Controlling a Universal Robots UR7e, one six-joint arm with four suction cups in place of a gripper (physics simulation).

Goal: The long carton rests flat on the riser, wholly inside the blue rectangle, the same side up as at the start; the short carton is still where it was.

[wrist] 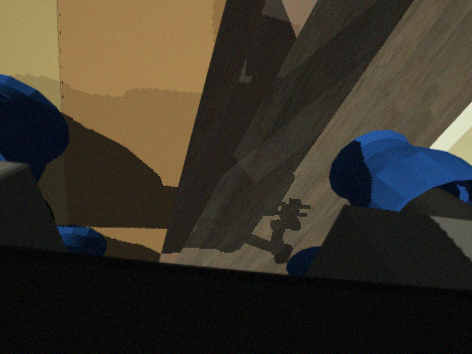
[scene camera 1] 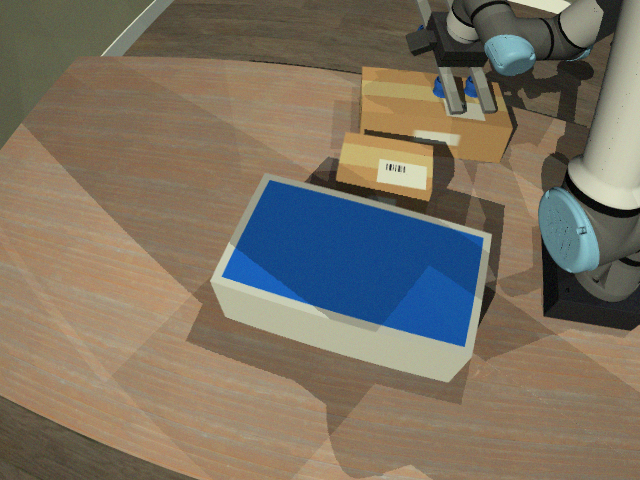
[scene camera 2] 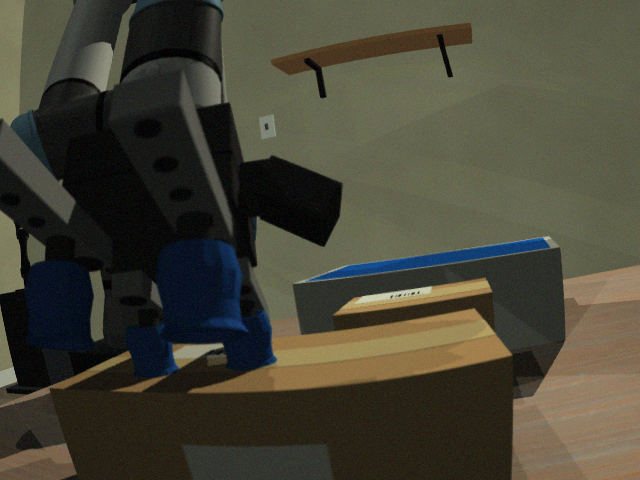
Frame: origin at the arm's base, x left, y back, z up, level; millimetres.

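Seen in the pictures: hand, tool point: point(wrist: 209, 210) point(scene camera 2: 171, 362).
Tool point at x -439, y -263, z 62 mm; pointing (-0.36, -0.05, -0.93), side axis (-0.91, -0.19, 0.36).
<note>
Pixels of each thing's middle, then the offset from my tool point to it. Level surfaces: height alone.
- long carton, body centre: point(scene camera 2: 282, 424) point(wrist: 40, 72) point(scene camera 1: 432, 113) dx +87, dy -30, dz -74 mm
- short carton, body centre: point(scene camera 2: 422, 343) point(scene camera 1: 384, 179) dx +280, dy -139, dz -74 mm
- riser, body centre: point(scene camera 2: 444, 299) point(scene camera 1: 357, 278) dx +480, dy -183, dz -65 mm
- blue rectangle, body centre: point(scene camera 1: 360, 257) point(scene camera 2: 439, 258) dx +480, dy -183, dz -5 mm
- wooden table, surface height: dz -125 mm
The long carton point(scene camera 1: 404, 105) point(scene camera 2: 366, 381) point(wrist: 129, 53) lies at the back right of the table, label side up. My suction gripper point(scene camera 1: 454, 90) point(scene camera 2: 199, 352) stands on the right end of its top. Two blue cups press on the cardboard. In the wrist view the other cups point(wrist: 371, 172) hang past the carton's edge, over the table. The short carton point(scene camera 1: 385, 164) point(scene camera 2: 413, 300) lies flat between the long carton and the riser point(scene camera 1: 337, 333) point(scene camera 2: 318, 305). The blue rectangle point(scene camera 1: 356, 257) point(scene camera 2: 437, 259) on top of the riser is bare.
The arm's elbow and base point(scene camera 1: 551, 267) stand at the right edge of the wooden table point(scene camera 1: 175, 190). A wall shelf point(scene camera 2: 370, 45) hangs high behind the scene.
</note>
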